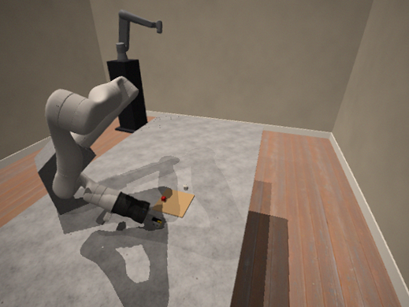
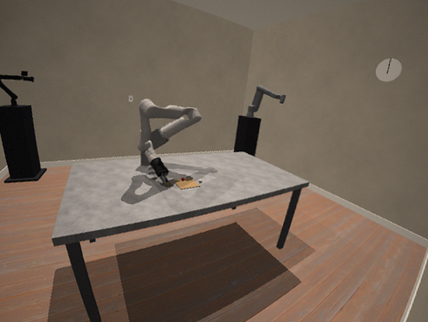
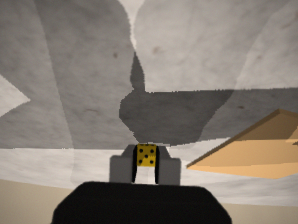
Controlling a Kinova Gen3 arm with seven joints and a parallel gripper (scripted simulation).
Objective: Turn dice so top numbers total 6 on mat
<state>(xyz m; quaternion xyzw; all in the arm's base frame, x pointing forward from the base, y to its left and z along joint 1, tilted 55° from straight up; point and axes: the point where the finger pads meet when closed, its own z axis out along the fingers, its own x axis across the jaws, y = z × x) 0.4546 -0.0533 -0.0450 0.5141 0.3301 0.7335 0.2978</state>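
My hand is 5 cm past the red die, 13 cm to the right of it and 2 cm above it. Also, from my hand: tan mat 14 cm to the left, 3 cm below; then white die 24 cm to the left, 2 cm below; then yellow die 1 cm ahead, 1 cm below.
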